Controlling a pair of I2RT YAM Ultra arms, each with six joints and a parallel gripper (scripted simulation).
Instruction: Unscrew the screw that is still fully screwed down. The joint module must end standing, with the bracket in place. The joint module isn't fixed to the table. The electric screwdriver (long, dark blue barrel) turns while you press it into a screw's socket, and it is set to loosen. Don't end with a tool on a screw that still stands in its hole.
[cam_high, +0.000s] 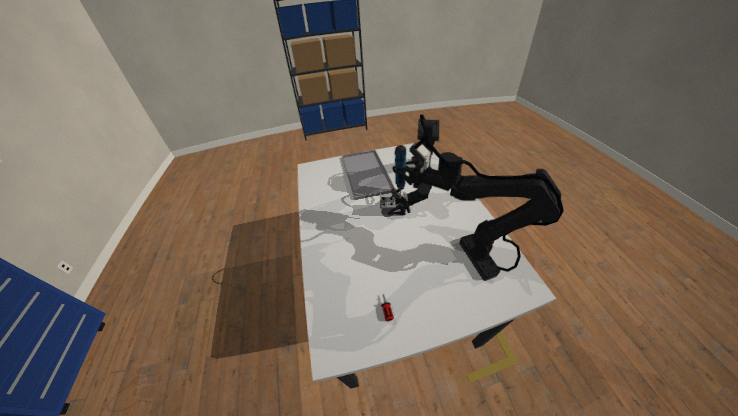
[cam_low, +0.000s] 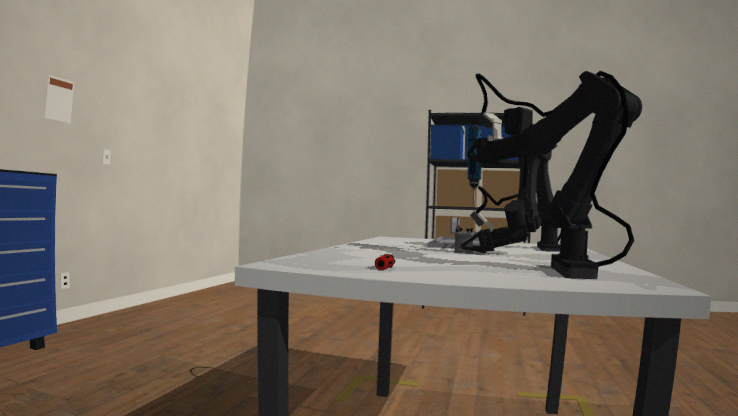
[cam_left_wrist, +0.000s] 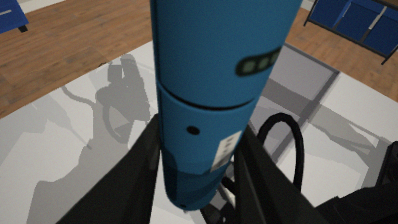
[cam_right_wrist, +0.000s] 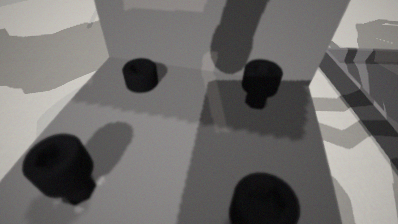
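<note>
The joint module is 1 cm above my right hand. The rest, counted from my right hand: bit: 15 cm above, 8 cm to the left, 3 cm behind; then flat grey tray: 34 cm to the right, 4 cm ahead, 2 cm below; then grey bracket: 5 cm above.
</note>
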